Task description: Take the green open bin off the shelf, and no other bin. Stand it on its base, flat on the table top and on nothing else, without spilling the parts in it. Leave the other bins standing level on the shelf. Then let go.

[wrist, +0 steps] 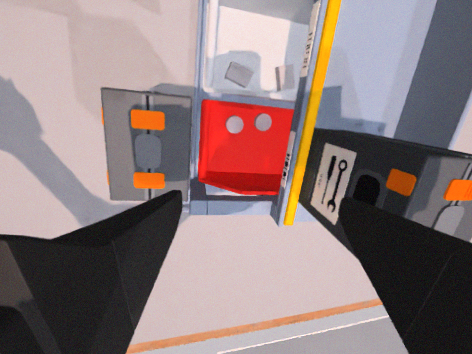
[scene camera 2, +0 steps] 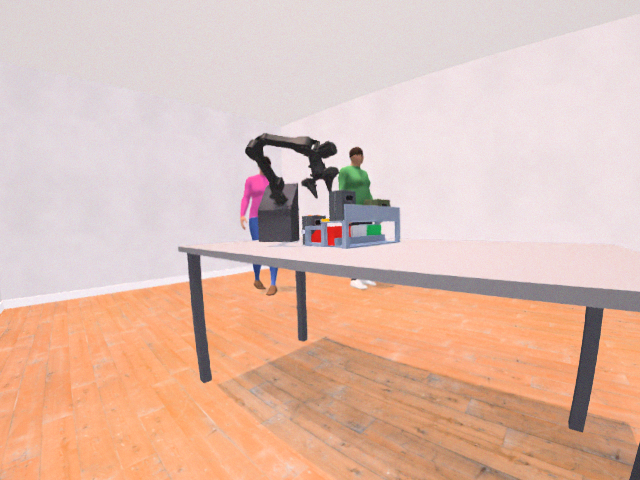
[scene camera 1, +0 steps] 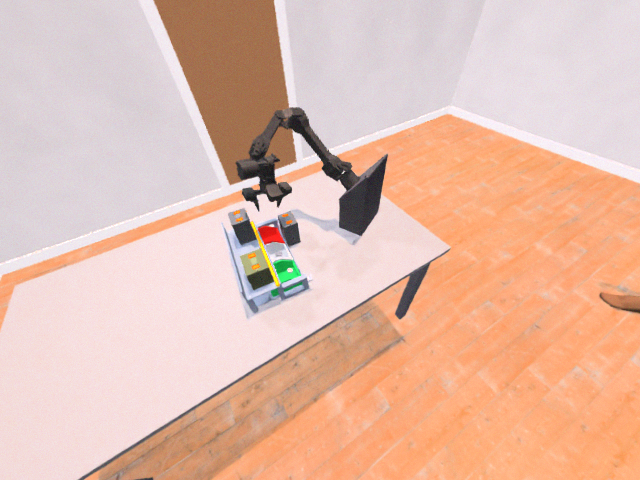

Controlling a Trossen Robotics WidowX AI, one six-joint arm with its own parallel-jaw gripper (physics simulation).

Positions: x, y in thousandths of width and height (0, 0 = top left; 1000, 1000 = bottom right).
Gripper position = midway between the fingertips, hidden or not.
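Note:
My gripper (scene camera 1: 420, 436), also (wrist: 554, 572). Red bin (wrist: 533, 459). Olive box (scene camera 1: 401, 559), out of frame in the wrist view. Dark box (wrist: 887, 516). Dark box (wrist: 312, 380).

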